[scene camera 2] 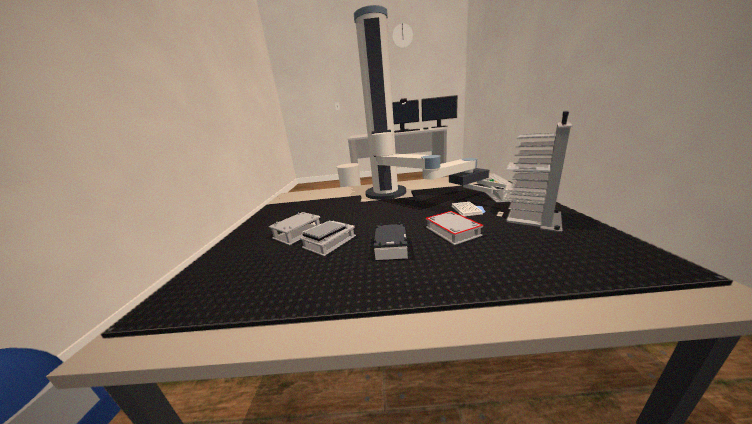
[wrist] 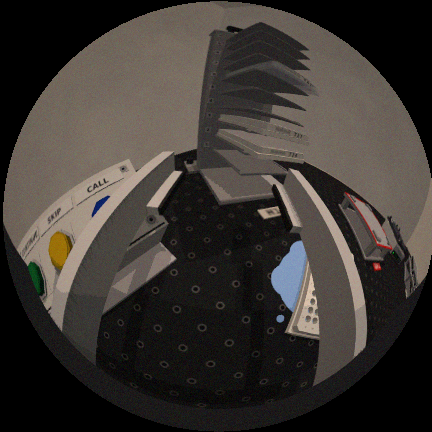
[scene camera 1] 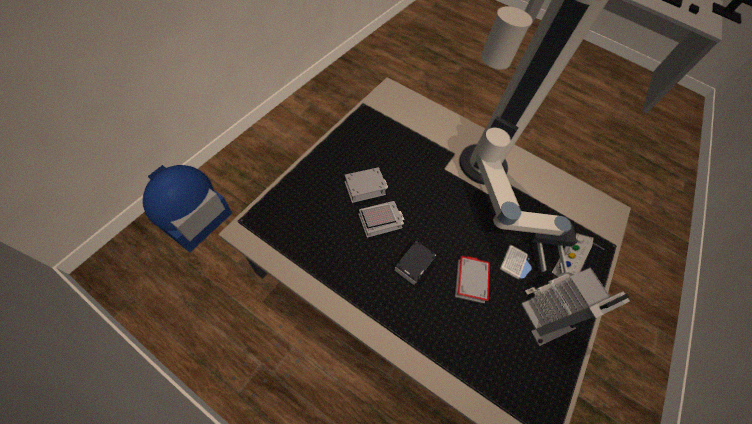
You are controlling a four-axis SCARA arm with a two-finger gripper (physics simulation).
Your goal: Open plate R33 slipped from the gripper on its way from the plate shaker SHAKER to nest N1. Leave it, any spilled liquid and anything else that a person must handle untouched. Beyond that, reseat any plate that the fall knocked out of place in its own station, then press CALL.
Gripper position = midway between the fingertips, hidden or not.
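There's nothing held in my gripper (scene camera 2: 499, 188). You can see my gripper in the wrist view (wrist: 230, 168) as well, and there's a button panel (wrist: 45, 246) too.
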